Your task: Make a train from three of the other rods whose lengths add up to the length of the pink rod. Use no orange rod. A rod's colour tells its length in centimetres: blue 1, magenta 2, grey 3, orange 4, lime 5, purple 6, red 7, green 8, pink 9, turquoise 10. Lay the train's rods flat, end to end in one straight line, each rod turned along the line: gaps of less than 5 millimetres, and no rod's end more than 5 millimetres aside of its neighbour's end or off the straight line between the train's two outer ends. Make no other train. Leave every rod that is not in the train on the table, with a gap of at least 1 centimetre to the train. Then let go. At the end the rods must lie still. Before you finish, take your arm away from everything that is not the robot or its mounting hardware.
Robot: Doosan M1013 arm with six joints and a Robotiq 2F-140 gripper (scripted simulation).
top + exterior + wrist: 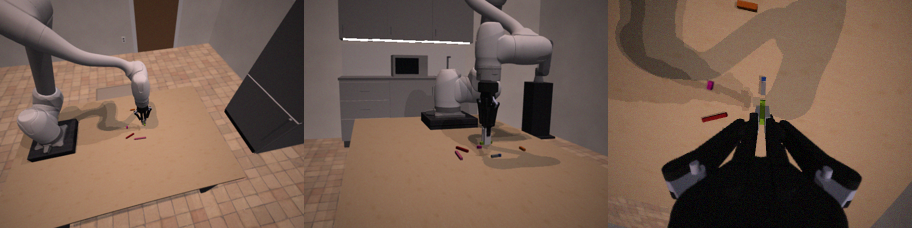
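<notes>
My gripper is now 90 mm above the grey rod, 40 mm to the right of it and 10 mm past it. Round my hand: blue rod 90 mm below, 60 mm to the left, 10 mm behind; lime rod 30 mm below; pink rod 100 mm to the right, 90 mm below, 40 mm behind.
</notes>
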